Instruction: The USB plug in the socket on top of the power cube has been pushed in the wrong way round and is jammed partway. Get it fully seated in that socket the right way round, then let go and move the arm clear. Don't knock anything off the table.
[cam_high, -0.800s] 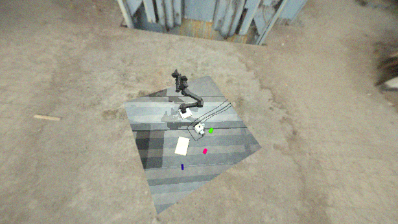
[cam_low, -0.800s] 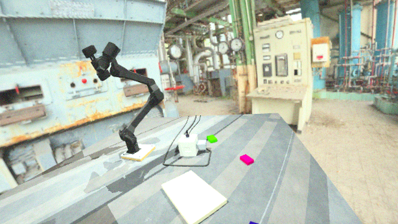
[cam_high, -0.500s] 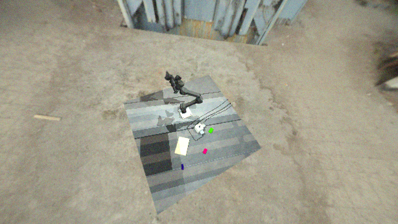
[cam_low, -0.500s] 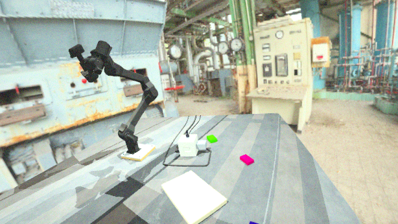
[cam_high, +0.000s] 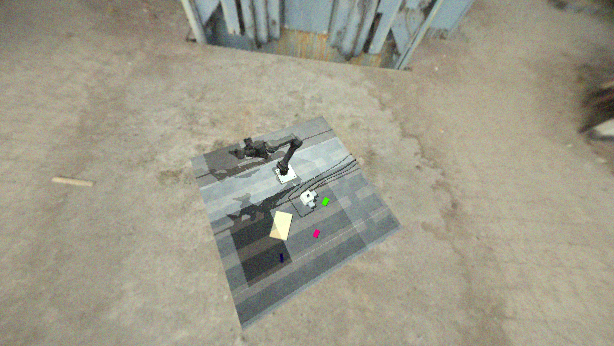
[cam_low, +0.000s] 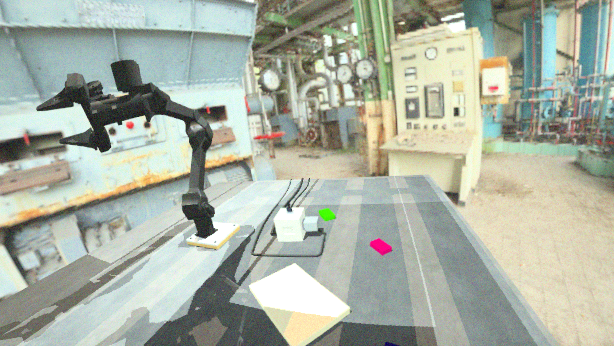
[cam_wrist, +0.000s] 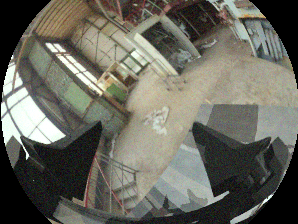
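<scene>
Now: the dark USB plug 300 mm ahead of my gripper tip, 440 mm to the left of it and 340 mm below it. Also, from my gripper tip: green block: 360 mm ahead, 580 mm to the left, 430 mm below; blue piece: 650 mm ahead, 130 mm to the left, 430 mm below; cream flat pad: 440 mm ahead, 190 mm to the left, 430 mm below.
</scene>
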